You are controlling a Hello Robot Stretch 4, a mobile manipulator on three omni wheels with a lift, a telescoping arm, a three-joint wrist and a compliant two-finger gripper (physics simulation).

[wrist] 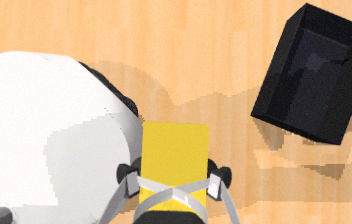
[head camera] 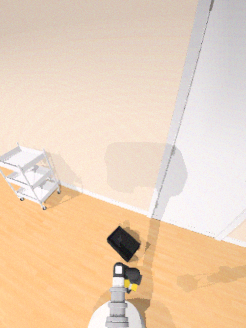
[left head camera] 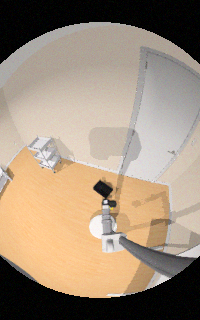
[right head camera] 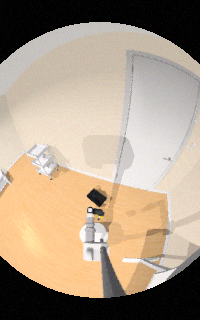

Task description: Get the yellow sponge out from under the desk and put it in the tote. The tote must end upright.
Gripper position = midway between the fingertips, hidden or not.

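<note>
Gripper at (wrist: 174,170); black tote at (wrist: 299,93); yellow sponge at (wrist: 173,154). White door visible at (head camera: 193,188).
</note>
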